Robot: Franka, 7 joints.
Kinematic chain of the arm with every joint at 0, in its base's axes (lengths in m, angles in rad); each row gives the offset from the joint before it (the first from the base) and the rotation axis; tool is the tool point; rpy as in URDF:
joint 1: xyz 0 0 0.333 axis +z
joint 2: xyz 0 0 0 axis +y
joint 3: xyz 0 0 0.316 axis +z
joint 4: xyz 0.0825 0 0 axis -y
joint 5: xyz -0.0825 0 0.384 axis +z
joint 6: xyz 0 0 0 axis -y
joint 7: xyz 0.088 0 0 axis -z
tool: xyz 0 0 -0.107 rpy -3.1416 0 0
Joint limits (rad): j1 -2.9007..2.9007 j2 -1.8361..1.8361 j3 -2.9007..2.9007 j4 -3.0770..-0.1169 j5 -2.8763..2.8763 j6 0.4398..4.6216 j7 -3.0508..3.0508
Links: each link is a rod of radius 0.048 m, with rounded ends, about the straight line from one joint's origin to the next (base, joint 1, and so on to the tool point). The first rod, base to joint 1, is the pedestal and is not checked.
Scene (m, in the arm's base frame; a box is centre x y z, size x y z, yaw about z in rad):
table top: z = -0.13
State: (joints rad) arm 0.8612 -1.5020 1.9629 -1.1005 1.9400 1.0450 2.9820
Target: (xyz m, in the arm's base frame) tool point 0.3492 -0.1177 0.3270
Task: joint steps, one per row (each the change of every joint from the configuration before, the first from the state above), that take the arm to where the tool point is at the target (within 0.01 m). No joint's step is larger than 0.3 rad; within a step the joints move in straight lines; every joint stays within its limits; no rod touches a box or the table.
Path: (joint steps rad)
1: 0.2635 0.1737 0.1340 -0.1939 -0.0825 -0.0831 0.0000
2: 0.2635 0.1737 0.1339 -0.1939 -0.0825 -0.0831 0.0000
3: 0.2635 0.1737 0.1340 -0.1939 -0.0826 -0.0831 0.0000
4: 0.2635 0.1737 0.1340 -0.1939 -0.0825 -0.0831 0.0000
5: 0.2635 0.1737 0.1340 -0.1939 -0.0825 -0.0831 0.0000
6: 0.2635 0.1737 0.1339 -0.1939 -0.0825 -0.0830 0.0000
7: 0.2635 0.1736 0.1340 -0.1939 -0.0825 -0.0831 0.0000

